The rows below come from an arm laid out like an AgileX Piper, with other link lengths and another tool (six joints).
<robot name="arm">
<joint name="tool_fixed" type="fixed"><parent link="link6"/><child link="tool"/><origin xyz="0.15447 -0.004 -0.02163" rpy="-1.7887 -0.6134 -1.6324"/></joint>
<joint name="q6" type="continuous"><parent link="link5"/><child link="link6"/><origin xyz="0.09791 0 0.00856"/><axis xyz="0.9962 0 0.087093"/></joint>
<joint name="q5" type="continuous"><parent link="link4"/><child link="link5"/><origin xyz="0 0 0"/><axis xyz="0 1 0"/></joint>
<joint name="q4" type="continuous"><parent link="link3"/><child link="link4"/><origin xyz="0.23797 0 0.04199"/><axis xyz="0.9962 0 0.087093"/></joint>
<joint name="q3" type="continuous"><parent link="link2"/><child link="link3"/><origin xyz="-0.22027 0 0.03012"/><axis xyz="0 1 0"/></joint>
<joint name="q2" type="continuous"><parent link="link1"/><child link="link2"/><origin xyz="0 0 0"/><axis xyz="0 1 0"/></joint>
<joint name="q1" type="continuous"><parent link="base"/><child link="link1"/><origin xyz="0 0 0.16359"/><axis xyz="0 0 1"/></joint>
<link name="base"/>
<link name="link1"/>
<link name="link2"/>
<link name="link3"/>
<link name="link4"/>
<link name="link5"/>
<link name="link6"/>
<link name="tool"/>
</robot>
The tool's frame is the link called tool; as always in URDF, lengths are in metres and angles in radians. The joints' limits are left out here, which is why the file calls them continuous.
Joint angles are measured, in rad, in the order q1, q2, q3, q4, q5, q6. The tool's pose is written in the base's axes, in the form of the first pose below.
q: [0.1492 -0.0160 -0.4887 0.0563 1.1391 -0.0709]
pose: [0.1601 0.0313 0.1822 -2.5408 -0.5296 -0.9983]
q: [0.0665 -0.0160 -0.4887 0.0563 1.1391 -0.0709]
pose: [0.1621 0.0180 0.1822 -2.5408 -0.5296 -1.0810]
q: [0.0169 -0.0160 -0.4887 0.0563 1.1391 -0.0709]
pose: [0.1628 0.0099 0.1822 -2.5408 -0.5296 -1.1306]
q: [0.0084 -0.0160 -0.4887 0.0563 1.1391 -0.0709]
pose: [0.1629 0.0085 0.1822 -2.5408 -0.5296 -1.1391]
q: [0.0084 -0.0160 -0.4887 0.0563 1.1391 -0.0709]
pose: [0.1629 0.0085 0.1822 -2.5408 -0.5296 -1.1391]
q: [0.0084 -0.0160 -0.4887 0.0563 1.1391 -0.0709]
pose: [0.1629 0.0085 0.1822 -2.5408 -0.5296 -1.1391]
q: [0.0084 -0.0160 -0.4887 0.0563 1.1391 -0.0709]
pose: [0.1629 0.0085 0.1822 -2.5408 -0.5296 -1.1391]
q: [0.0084 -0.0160 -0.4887 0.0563 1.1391 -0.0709]
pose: [0.1629 0.0085 0.1822 -2.5408 -0.5296 -1.1391]
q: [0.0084 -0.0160 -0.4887 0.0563 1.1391 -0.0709]
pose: [0.1629 0.0085 0.1822 -2.5408 -0.5296 -1.1391]
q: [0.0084 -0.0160 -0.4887 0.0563 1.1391 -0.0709]
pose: [0.1629 0.0085 0.1822 -2.5408 -0.5296 -1.1391]
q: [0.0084 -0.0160 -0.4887 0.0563 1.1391 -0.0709]
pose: [0.1629 0.0085 0.1822 -2.5408 -0.5296 -1.1391]
